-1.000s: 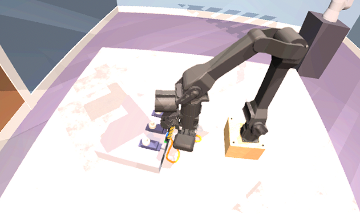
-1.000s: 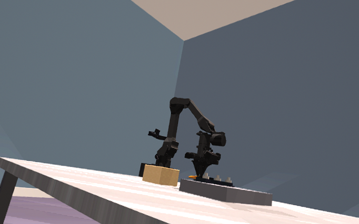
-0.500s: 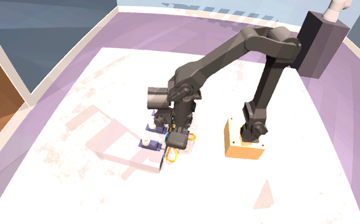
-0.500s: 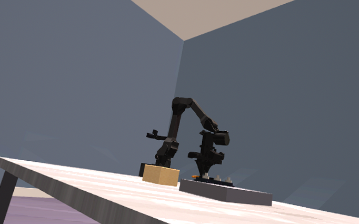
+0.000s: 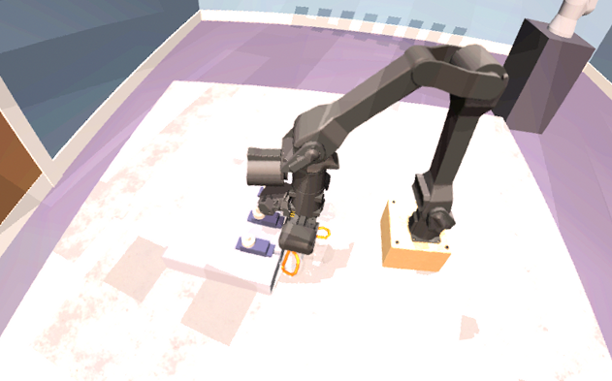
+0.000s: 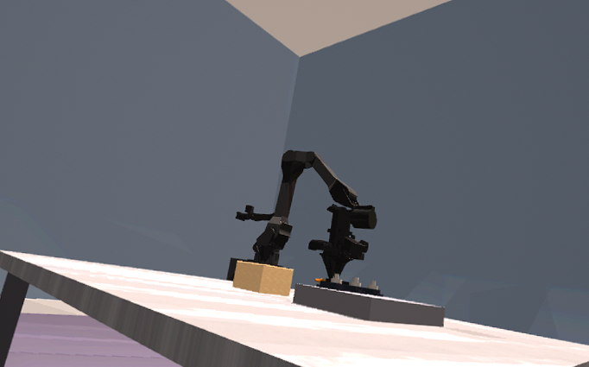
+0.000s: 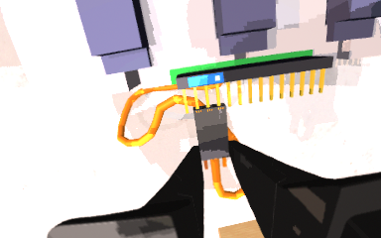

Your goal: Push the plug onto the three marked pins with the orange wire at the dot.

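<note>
My gripper tip is 40 mm short of the blue band and 10 mm to the left of it. The rest, counted from my gripper tip: grey holder 200 mm ahead, 60 mm to the right, 50 mm below; black pin header 40 mm ahead, 30 mm to the right, 10 mm below.
</note>
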